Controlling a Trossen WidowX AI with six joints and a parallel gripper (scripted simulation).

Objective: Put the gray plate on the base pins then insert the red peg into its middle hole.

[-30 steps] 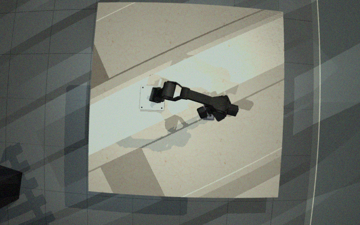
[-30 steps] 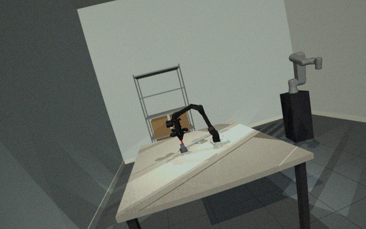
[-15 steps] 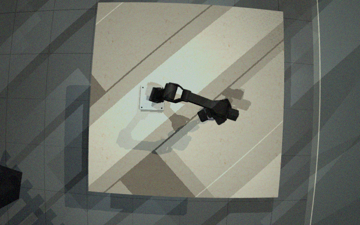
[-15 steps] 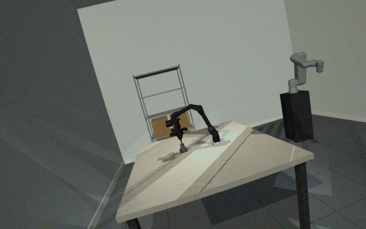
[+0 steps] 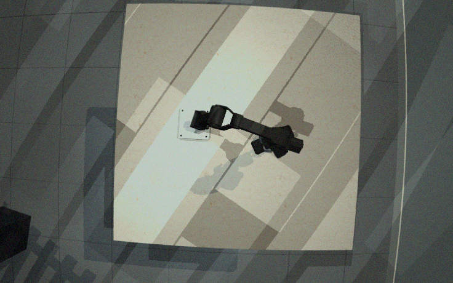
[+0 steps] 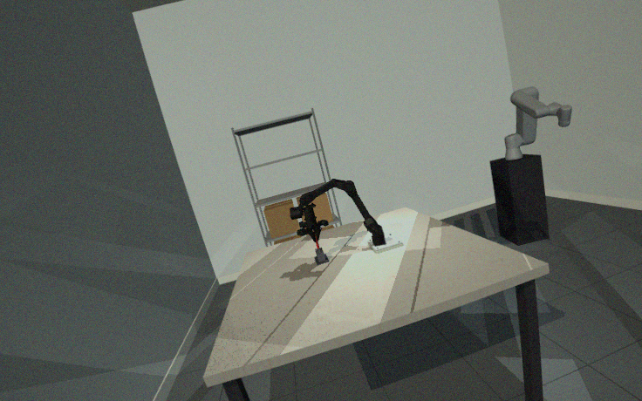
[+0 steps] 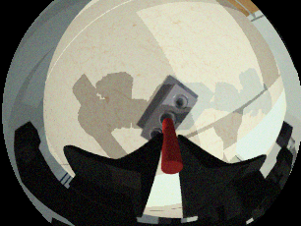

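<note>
Right now the gray plate is 7 cm below my gripper tip. The rest, counted from my gripper tip: dark base: 10 cm below; then red peg: right at my gripper tip.
</note>
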